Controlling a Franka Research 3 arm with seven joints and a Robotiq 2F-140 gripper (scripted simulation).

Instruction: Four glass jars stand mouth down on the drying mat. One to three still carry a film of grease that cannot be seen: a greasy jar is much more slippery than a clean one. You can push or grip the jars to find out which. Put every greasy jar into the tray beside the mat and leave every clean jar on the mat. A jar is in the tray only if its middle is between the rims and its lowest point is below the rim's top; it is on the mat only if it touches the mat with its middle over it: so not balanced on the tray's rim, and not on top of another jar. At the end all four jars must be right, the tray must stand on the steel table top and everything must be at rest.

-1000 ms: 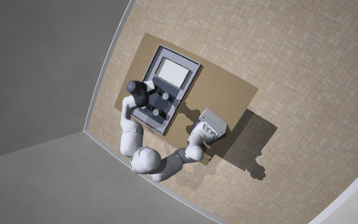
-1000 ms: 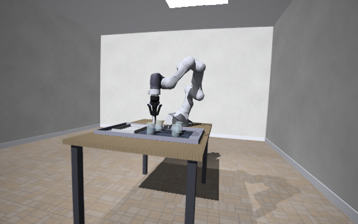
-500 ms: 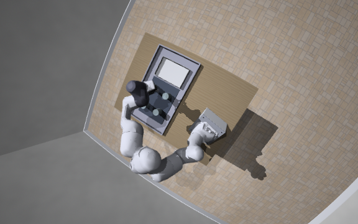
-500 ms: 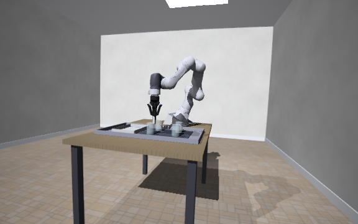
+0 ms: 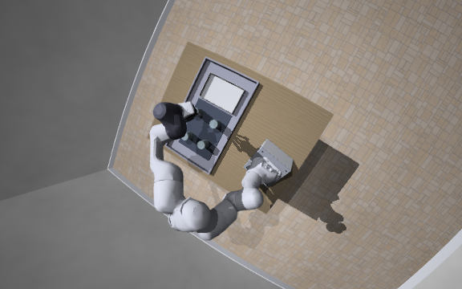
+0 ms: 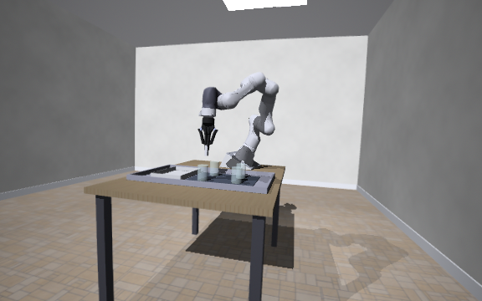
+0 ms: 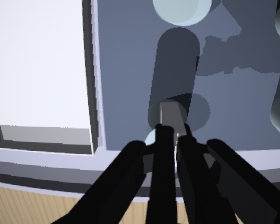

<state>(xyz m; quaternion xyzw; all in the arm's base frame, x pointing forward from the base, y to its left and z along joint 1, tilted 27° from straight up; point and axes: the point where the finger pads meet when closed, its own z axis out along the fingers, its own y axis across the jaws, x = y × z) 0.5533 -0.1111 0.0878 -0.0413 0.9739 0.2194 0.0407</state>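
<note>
The dark drying mat lies 17 cm below my hand, 11 cm to the left of it and 4 cm behind it. From my hand the other things lie so: white tray 21 cm to the right, 17 cm below, 1 cm behind.
</note>
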